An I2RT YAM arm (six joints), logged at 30 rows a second.
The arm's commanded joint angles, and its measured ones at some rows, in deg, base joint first. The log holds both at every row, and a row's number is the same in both.
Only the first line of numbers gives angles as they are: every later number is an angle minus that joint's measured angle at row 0.
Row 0, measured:
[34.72 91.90 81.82 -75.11 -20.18 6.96]
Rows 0 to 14, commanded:
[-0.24 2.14 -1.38 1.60 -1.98 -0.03]
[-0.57 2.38 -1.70 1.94 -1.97 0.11]
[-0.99 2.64 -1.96 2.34 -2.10 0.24]
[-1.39 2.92 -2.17 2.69 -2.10 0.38]
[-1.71 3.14 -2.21 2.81 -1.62 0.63]
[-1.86 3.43 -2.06 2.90 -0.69 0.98]
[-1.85 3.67 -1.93 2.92 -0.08 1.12]
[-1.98 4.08 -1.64 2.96 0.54 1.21]
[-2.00 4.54 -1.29 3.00 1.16 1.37]
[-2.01 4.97 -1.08 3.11 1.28 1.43]
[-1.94 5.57 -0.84 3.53 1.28 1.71]
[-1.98 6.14 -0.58 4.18 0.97 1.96]
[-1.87 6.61 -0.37 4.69 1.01 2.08]
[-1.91 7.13 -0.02 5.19 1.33 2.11]
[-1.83 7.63 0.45 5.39 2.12 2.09]
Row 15, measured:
[-1.90 5.37 -1.55 4.00 0.19 1.25]
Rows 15 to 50, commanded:
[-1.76 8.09 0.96 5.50 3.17 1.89]
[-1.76 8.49 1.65 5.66 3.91 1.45]
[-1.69 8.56 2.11 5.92 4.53 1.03]
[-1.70 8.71 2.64 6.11 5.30 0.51]
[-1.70 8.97 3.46 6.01 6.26 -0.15]
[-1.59 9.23 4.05 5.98 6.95 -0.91]
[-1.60 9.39 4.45 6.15 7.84 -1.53]
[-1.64 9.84 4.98 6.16 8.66 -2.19]
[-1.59 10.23 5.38 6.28 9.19 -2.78]
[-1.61 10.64 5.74 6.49 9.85 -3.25]
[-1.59 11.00 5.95 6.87 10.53 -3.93]
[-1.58 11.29 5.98 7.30 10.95 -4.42]
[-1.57 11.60 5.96 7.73 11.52 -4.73]
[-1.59 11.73 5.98 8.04 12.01 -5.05]
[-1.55 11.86 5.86 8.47 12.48 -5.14]
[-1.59 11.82 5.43 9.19 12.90 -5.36]
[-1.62 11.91 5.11 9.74 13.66 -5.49]
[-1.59 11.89 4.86 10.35 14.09 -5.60]
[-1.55 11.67 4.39 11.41 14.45 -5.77]
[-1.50 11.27 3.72 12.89 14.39 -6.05]
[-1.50 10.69 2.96 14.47 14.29 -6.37]
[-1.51 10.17 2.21 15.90 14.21 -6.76]
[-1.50 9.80 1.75 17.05 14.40 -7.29]
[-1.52 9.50 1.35 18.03 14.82 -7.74]
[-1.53 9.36 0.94 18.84 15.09 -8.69]
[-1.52 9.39 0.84 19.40 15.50 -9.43]
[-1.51 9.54 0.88 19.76 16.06 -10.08]
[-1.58 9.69 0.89 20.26 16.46 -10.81]
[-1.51 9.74 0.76 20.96 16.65 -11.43]
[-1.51 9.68 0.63 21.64 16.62 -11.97]
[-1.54 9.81 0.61 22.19 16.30 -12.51]
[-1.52 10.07 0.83 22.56 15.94 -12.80]
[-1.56 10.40 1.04 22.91 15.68 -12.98]
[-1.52 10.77 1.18 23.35 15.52 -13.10]
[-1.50 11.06 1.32 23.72 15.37 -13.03]
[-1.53 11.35 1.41 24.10 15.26 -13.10]
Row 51, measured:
[-1.66 10.05 0.92 19.12 15.40 -11.54]
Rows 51 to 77, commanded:
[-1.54 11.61 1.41 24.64 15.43 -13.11]
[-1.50 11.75 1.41 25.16 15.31 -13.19]
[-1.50 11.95 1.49 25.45 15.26 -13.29]
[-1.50 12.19 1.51 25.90 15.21 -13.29]
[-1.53 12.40 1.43 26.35 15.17 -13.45]
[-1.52 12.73 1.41 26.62 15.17 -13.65]
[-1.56 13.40 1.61 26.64 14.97 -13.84]
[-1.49 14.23 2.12 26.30 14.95 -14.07]
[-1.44 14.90 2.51 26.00 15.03 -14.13]
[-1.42 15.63 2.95 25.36 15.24 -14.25]
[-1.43 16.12 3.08 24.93 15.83 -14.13]
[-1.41 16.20 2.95 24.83 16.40 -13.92]
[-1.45 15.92 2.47 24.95 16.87 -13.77]
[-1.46 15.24 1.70 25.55 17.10 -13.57]
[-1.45 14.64 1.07 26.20 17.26 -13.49]
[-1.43 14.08 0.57 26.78 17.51 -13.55]
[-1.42 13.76 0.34 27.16 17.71 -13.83]
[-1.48 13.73 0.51 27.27 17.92 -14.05]
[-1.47 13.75 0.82 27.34 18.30 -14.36]
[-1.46 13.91 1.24 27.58 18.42 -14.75]
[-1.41 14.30 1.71 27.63 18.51 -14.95]
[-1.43 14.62 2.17 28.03 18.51 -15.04]
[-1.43 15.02 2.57 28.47 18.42 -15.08]
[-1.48 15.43 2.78 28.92 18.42 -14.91]
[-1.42 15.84 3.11 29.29 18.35 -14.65]
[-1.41 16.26 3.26 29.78 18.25 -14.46]
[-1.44 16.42 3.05 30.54 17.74 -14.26]
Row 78, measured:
[-1.64 14.93 1.29 27.65 17.61 -14.10]
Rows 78 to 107, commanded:
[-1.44 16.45 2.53 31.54 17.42 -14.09]
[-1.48 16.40 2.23 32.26 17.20 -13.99]
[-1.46 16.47 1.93 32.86 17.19 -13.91]
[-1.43 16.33 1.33 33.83 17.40 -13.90]
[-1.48 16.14 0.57 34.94 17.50 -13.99]
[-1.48 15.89 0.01 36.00 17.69 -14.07]
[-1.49 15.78 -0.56 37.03 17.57 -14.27]
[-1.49 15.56 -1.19 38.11 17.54 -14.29]
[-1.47 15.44 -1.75 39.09 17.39 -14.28]
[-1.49 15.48 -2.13 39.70 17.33 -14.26]
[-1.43 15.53 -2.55 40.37 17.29 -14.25]
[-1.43 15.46 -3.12 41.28 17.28 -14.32]
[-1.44 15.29 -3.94 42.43 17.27 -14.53]
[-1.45 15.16 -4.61 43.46 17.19 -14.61]
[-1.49 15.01 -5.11 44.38 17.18 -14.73]
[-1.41 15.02 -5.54 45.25 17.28 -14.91]
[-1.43 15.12 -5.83 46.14 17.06 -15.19]
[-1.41 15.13 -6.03 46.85 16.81 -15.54]
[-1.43 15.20 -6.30 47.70 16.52 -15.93]
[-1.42 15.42 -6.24 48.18 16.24 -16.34]
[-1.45 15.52 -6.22 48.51 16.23 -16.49]
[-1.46 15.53 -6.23 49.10 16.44 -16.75]
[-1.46 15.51 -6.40 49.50 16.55 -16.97]
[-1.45 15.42 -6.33 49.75 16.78 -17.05]
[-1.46 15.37 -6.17 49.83 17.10 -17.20]
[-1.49 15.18 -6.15 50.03 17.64 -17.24]
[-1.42 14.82 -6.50 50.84 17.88 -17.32]
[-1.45 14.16 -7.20 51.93 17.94 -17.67]
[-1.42 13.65 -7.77 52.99 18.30 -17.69]
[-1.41 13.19 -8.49 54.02 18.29 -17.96]
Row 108, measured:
[-1.64 14.88 -7.60 46.60 17.85 -16.63]
